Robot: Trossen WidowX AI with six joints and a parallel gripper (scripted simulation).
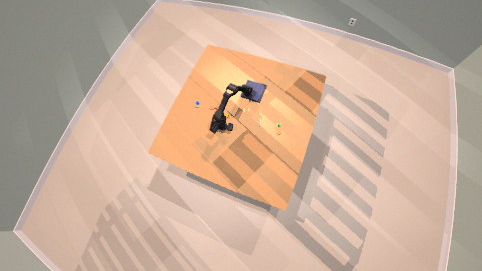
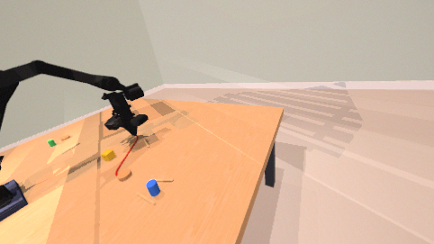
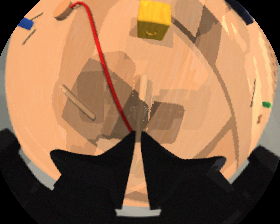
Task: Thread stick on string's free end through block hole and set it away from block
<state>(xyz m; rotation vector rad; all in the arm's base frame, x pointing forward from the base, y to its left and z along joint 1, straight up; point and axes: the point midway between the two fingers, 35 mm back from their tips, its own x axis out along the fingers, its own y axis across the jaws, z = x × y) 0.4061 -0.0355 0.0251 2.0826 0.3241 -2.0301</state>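
Right now the yellow wooden block is 13 cm behind my gripper tip and 4 cm to the right of it. From my gripper tip the other things lie so: blue cylinder: 35 cm to the right, 13 cm behind; green piece: 41 cm to the left, 24 cm behind; round wooden button: 20 cm to the right, 14 cm behind, 1 cm below.
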